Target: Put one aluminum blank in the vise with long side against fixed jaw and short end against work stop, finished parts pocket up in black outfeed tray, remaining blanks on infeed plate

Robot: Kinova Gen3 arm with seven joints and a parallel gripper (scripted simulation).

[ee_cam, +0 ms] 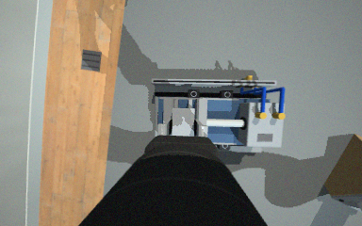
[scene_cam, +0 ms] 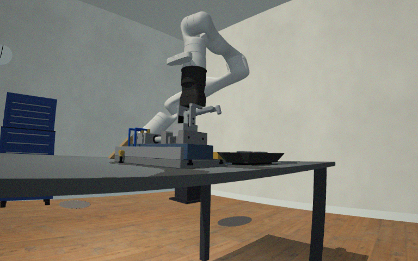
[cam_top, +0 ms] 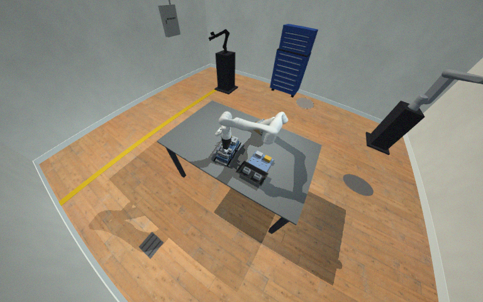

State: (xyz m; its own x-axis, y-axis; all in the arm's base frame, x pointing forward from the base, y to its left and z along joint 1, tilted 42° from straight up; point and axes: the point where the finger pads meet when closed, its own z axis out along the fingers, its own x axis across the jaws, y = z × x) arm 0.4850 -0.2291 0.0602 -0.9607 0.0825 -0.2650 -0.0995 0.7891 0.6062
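Right now my hand is 30 mm above the gray blank. The rest, counted from my hand: yellow brass blank (180 mm behind, 350 mm to the left, 100 mm below).
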